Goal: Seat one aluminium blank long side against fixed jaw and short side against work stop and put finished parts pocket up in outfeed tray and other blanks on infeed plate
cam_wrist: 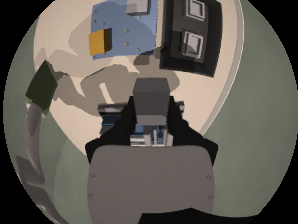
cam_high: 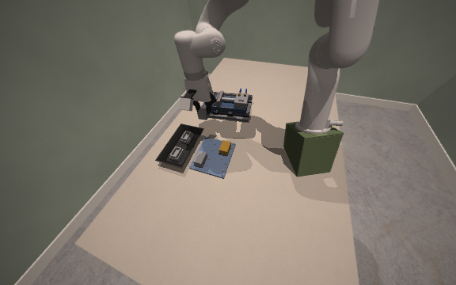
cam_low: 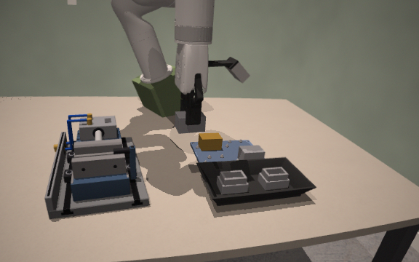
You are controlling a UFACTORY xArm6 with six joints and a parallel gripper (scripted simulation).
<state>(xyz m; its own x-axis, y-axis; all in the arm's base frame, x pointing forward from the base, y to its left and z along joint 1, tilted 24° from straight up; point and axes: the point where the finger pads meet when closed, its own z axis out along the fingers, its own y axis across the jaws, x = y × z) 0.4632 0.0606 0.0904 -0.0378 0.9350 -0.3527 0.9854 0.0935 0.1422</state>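
Now: the vise 200 mm to the right of my hand, 120 mm below it and 40 mm behind it. Round my hand: brass blank (140 mm below, 130 mm behind, 100 mm to the left).
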